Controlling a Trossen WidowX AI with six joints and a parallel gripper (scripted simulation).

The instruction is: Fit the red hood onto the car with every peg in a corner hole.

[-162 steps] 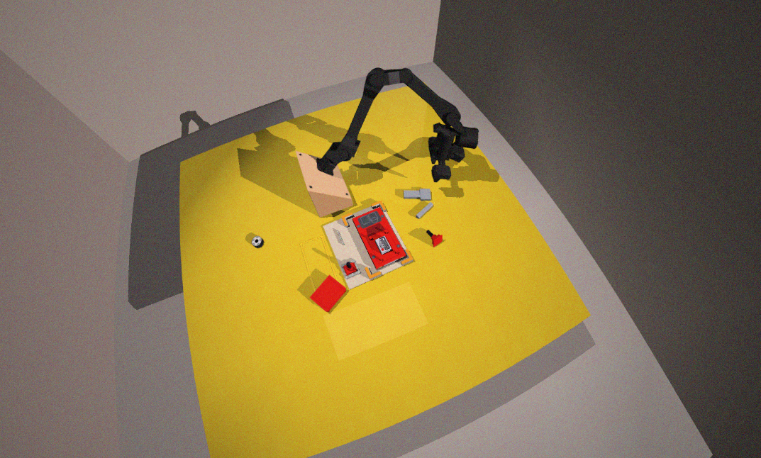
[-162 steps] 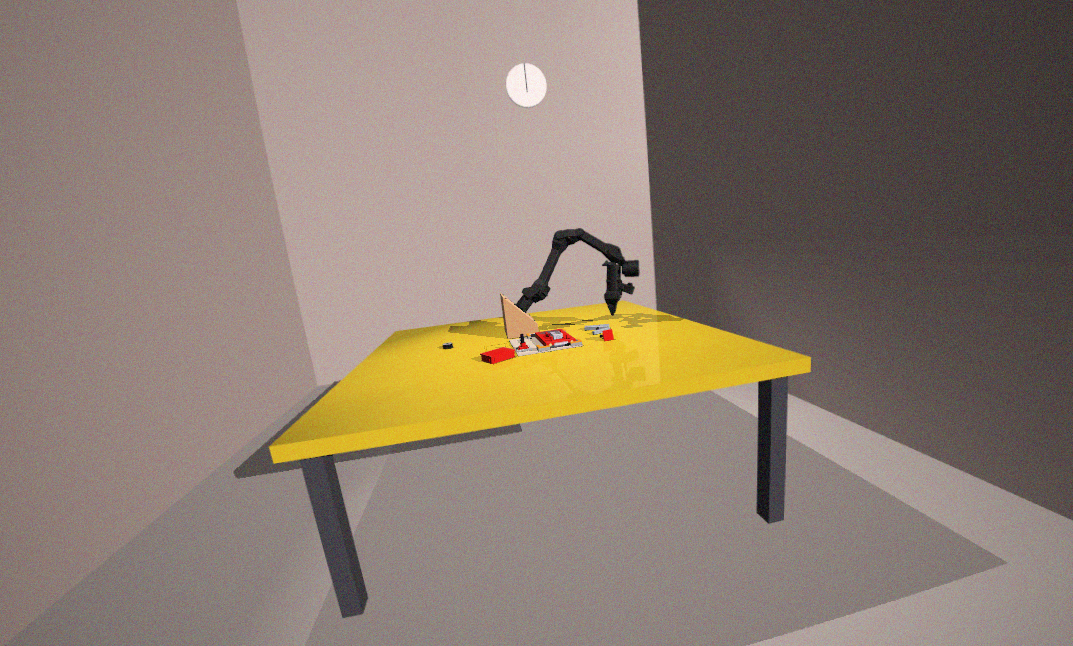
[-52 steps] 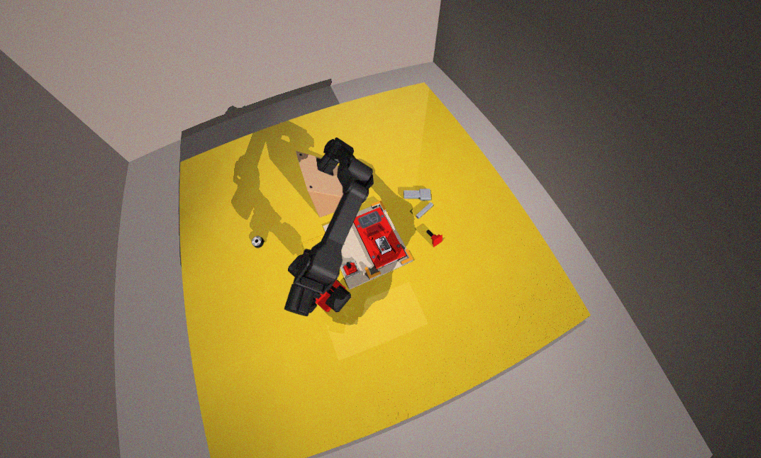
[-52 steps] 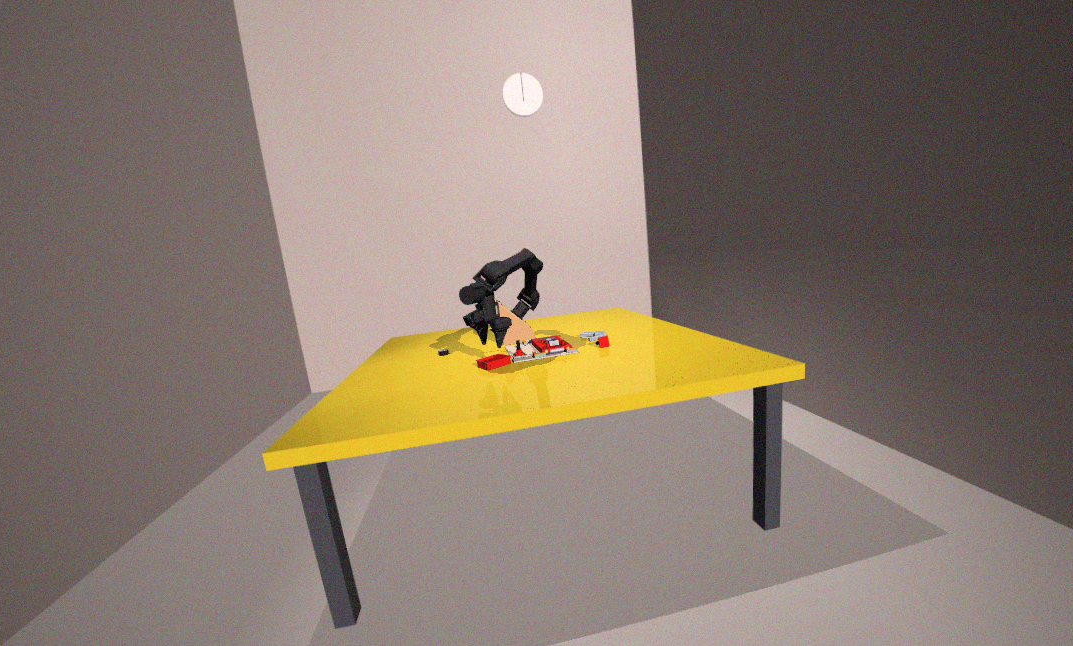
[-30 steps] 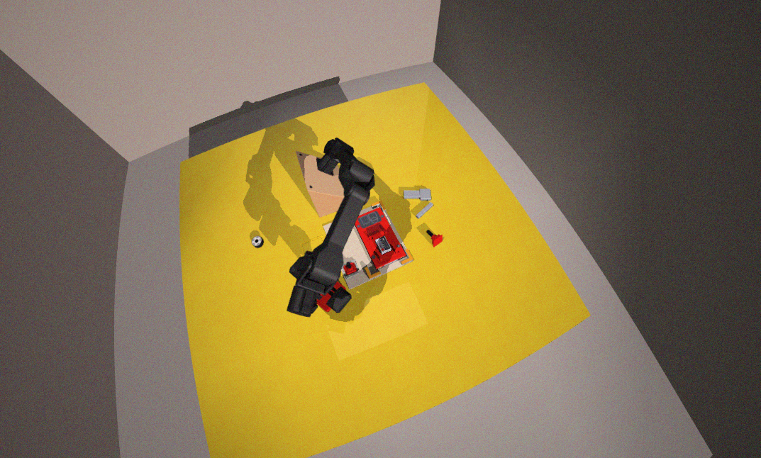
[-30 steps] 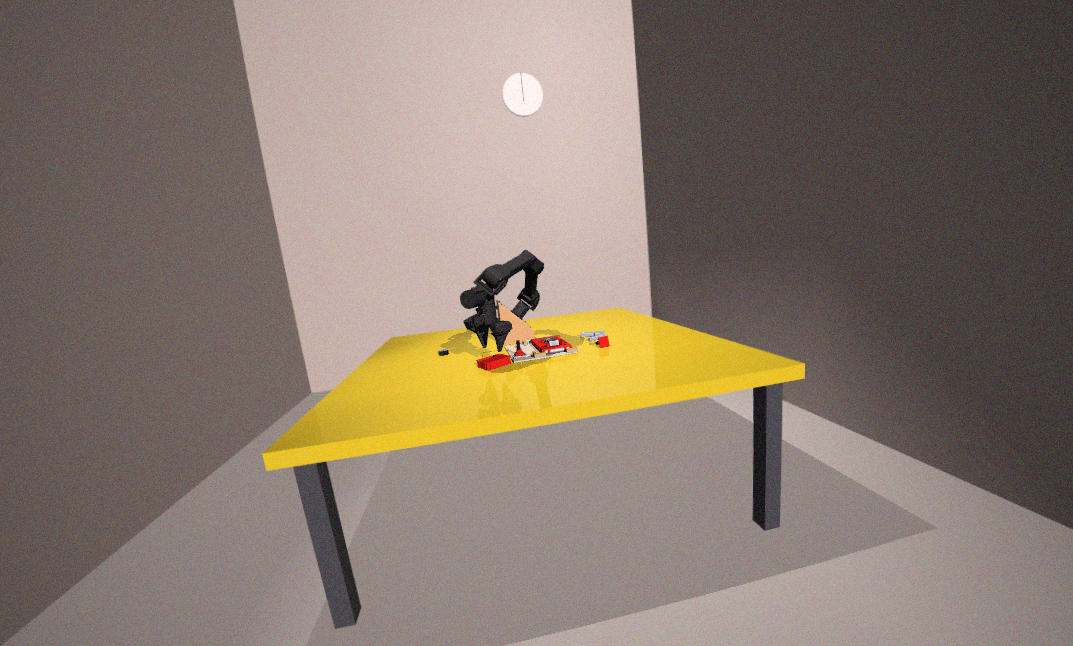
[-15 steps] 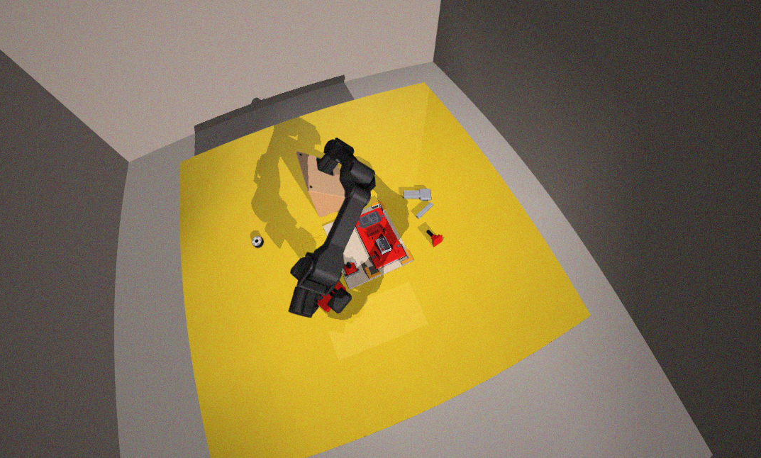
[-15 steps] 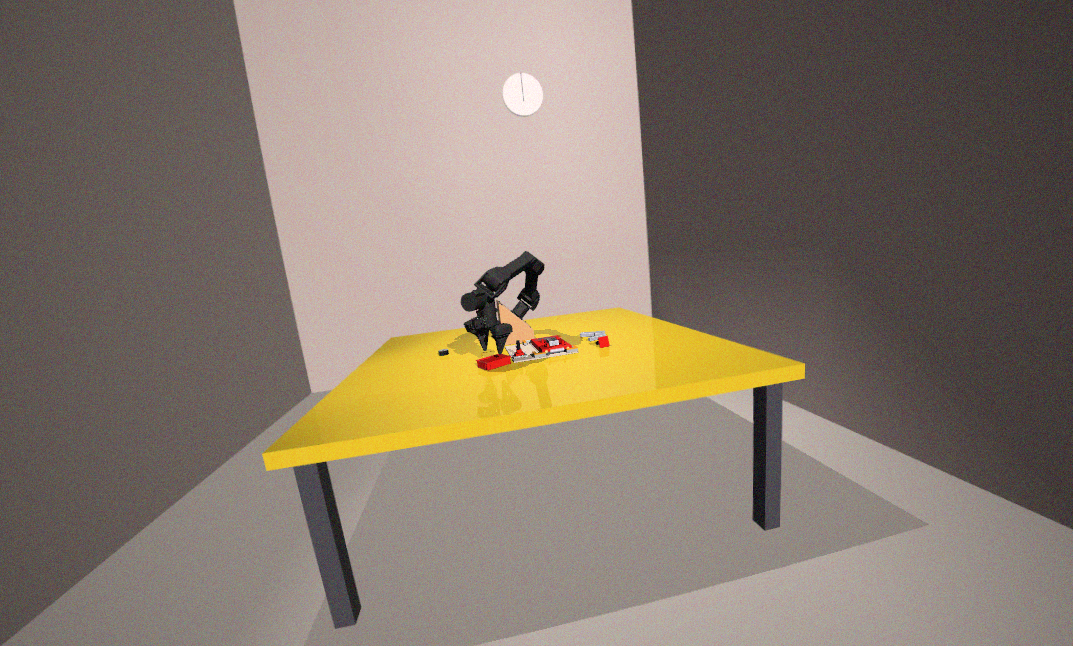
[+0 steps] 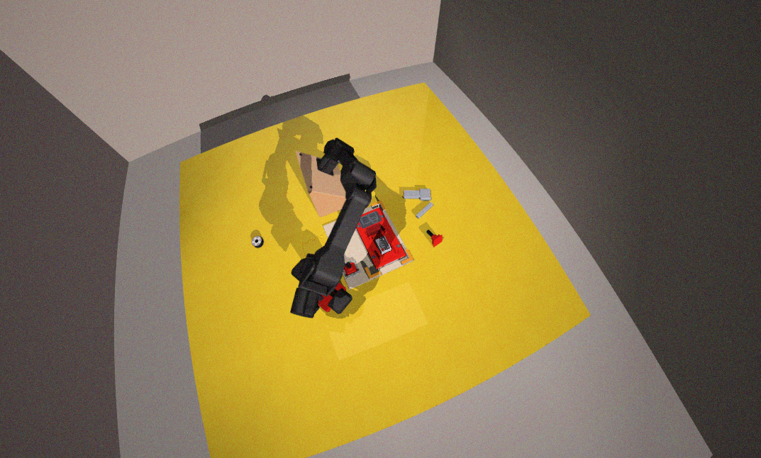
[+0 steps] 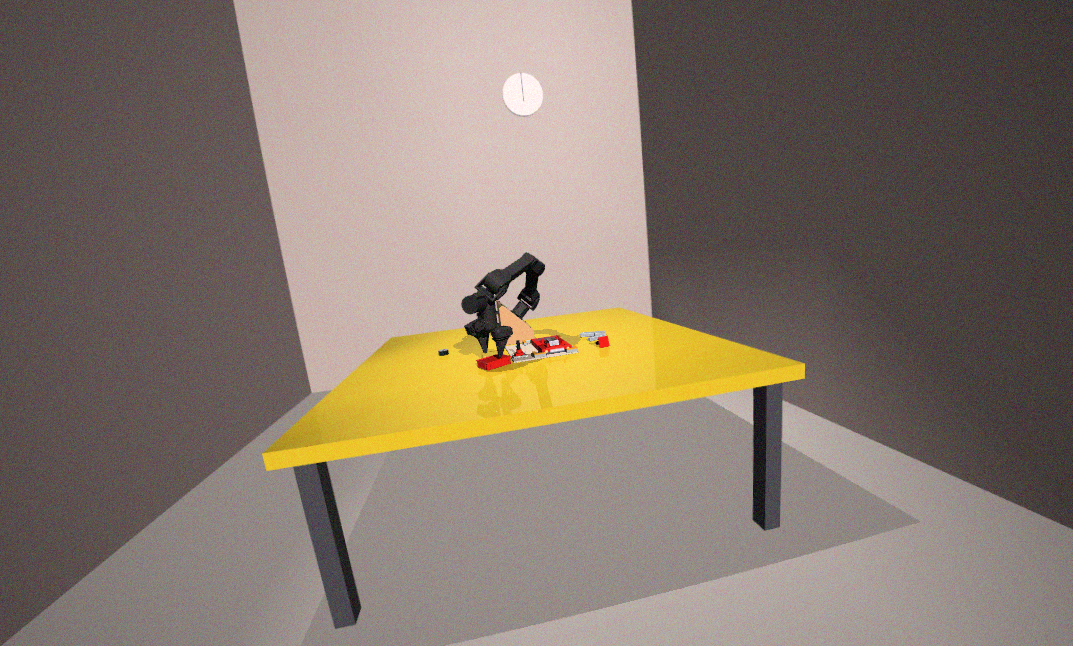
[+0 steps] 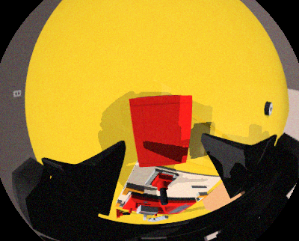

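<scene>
Right now the red hood is 2 cm below my gripper tip. Also, from my gripper tip: grey engine block: 21 cm to the left, 11 cm behind, 1 cm below; then silver-black wheel: 24 cm behind, 22 cm to the right, 3 cm below; then pale jig plate: 17 cm to the left, 14 cm behind, 2 cm below.
</scene>
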